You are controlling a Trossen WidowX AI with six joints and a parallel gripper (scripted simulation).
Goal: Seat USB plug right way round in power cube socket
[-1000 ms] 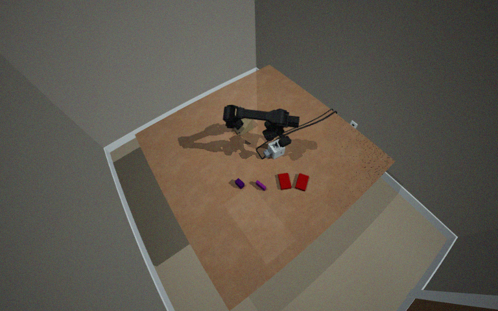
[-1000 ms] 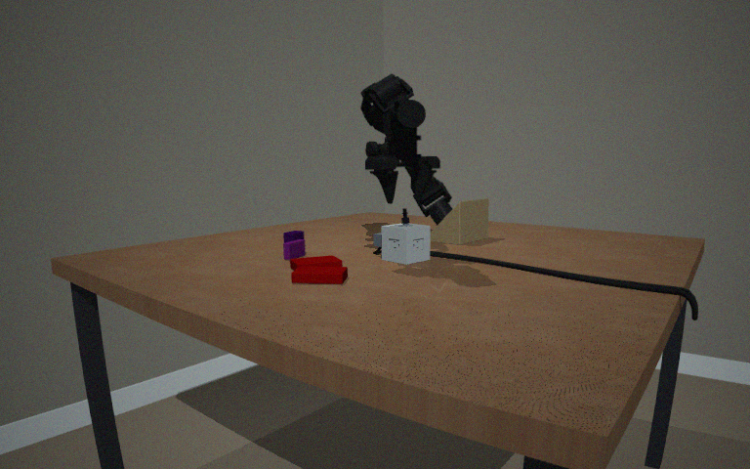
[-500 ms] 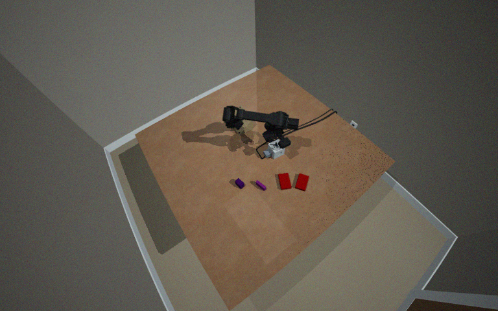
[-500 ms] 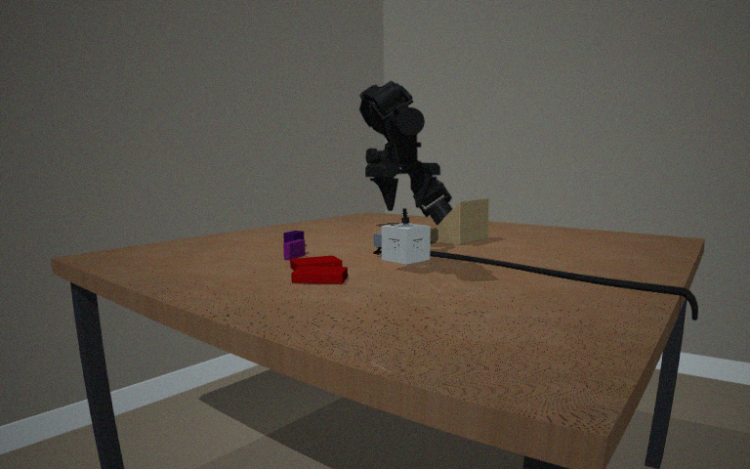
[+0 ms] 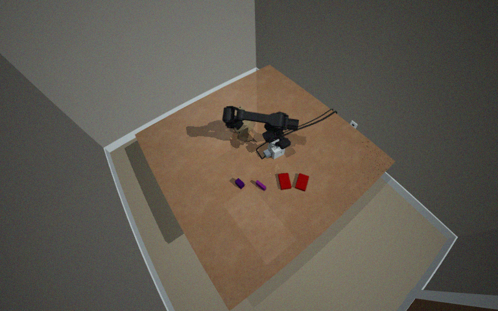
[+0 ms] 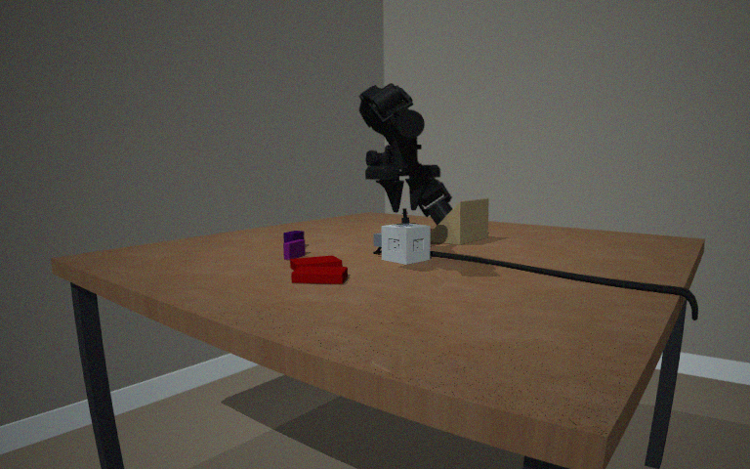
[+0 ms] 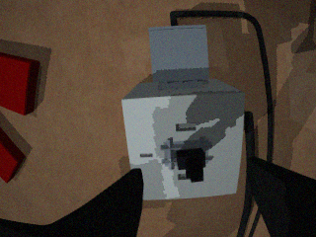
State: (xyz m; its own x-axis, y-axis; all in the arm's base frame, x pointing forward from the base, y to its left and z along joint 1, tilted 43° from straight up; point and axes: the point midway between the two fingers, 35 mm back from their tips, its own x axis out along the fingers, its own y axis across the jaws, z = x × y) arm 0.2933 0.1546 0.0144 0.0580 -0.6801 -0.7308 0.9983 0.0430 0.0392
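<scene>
Right now my gripper tip is 2 cm above the USB plug.
</scene>
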